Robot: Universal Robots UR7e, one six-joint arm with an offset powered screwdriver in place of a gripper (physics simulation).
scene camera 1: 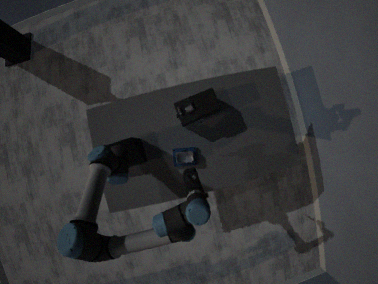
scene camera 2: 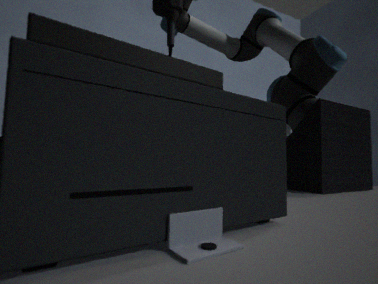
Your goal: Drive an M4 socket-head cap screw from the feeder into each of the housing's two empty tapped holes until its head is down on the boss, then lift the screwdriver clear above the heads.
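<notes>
The screwdriver [scene camera 1: 192,176] [scene camera 2: 170,50] hangs from the arm's wrist. In scene camera 2 its thin bit points down behind the top of the large dark box, its lower end close to the box's upper edge in the picture. In scene camera 1 the screwdriver is just below the blue-rimmed holder [scene camera 1: 175,158]. A pale part [scene camera 1: 185,157], seemingly the housing, sits inside the holder. The dark box [scene camera 1: 204,104] [scene camera 2: 145,150], seemingly the feeder, stands farther up the table. The tapped holes and screws are too small or hidden, and whether the bit carries a screw cannot be told.
The arm's base stands by a dark block [scene camera 1: 134,150] [scene camera 2: 345,145] on the table [scene camera 1: 120,192] [scene camera 2: 320,230]. A pale angle bracket [scene camera 2: 196,225] with a dark round head stands at the foot of the dark box. A dark post [scene camera 1: 17,48] rises at the upper left.
</notes>
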